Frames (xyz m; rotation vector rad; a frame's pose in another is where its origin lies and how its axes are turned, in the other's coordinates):
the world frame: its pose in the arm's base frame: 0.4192 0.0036 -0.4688 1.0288 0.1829 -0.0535
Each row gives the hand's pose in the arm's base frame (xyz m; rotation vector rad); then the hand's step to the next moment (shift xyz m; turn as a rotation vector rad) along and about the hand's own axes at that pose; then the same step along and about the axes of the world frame.
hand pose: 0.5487 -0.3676 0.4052 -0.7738 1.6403 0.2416
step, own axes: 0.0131 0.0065 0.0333 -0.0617 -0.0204 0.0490
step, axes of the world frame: 0.0264 -0.0058 -0.0243 0.0447 0.0679 0.0040
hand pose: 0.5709 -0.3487 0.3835 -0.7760 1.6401 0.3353
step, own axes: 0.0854 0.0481 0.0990 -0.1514 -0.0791 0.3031
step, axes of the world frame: 0.0622 -0.0549 -0.1119 0.2747 0.2032 -0.0656
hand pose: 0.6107 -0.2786 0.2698 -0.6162 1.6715 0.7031
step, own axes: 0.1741 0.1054 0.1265 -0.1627 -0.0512 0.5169
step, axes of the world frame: 0.0116 -0.0714 -0.2285 0.4073 0.2939 -0.2098
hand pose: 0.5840 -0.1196 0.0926 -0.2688 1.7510 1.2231
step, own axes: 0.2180 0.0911 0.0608 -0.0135 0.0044 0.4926
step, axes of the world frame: -0.1074 -0.0352 -0.2162 0.2988 0.2352 -0.3135
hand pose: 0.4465 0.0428 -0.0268 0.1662 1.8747 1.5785
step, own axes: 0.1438 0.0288 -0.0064 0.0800 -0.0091 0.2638
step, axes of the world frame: -0.1121 -0.0048 -0.0946 0.1076 0.0998 -0.2335
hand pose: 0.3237 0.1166 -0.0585 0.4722 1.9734 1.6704
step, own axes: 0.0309 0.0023 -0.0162 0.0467 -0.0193 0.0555
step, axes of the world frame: -0.0337 -0.0026 -0.0088 0.0042 0.0067 -0.0746
